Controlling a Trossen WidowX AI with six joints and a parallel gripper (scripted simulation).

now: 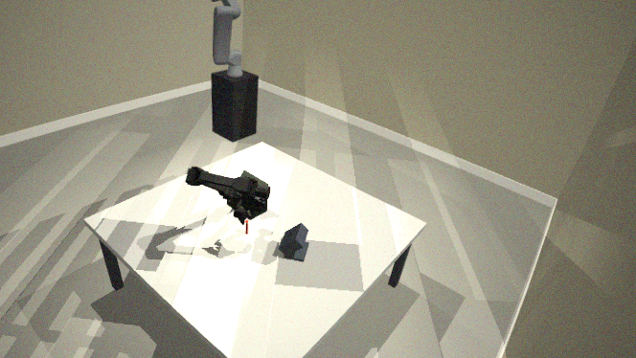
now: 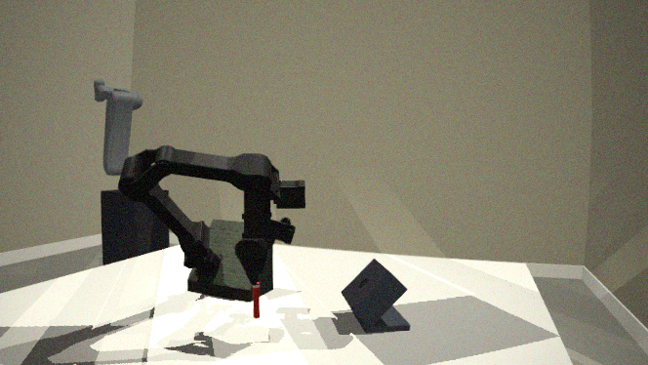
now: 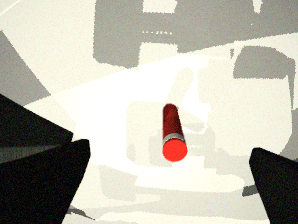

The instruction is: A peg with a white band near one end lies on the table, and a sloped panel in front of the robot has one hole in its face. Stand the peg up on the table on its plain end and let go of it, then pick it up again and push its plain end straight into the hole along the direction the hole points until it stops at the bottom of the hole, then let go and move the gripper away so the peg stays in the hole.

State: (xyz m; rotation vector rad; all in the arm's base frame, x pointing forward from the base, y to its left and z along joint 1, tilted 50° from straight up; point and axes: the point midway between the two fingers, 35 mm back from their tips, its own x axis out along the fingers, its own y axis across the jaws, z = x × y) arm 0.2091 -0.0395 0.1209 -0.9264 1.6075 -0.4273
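Right now my gripper tip is 30 mm above the peg. Round my gripper tip: flat base plate: 260 mm ahead, 80 mm to the left, 80 mm below; sloped panel: 240 mm ahead, 70 mm to the left, 20 mm below.
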